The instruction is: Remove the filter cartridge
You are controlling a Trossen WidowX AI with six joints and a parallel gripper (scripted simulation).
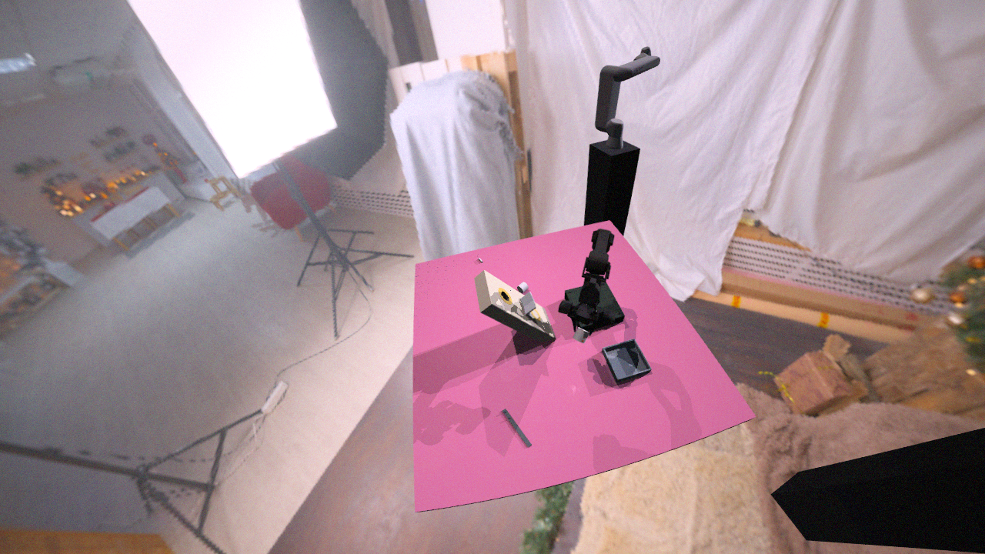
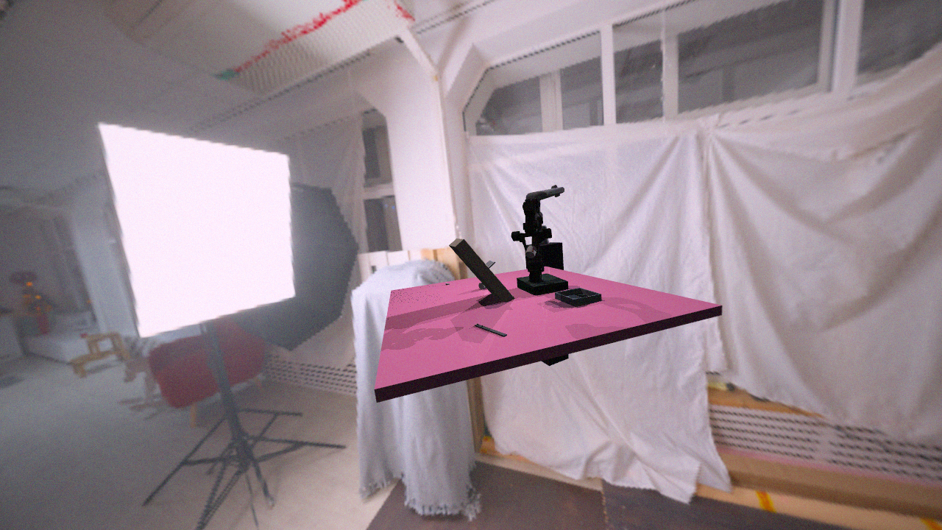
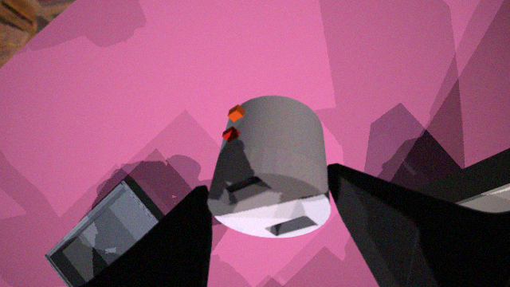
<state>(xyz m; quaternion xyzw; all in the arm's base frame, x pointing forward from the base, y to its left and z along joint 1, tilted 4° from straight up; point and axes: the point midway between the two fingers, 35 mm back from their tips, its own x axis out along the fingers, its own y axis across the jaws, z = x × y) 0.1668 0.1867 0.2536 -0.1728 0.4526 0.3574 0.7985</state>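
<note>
The grey tray is 200 mm behind my gripper tip, 70 mm to the left of it and 250 mm below it. Round my gripper tip: pale grey round filter cartridge (right at my gripper tip); then beige service panel (150 mm ahead, 270 mm to the right, 80 mm below).
</note>
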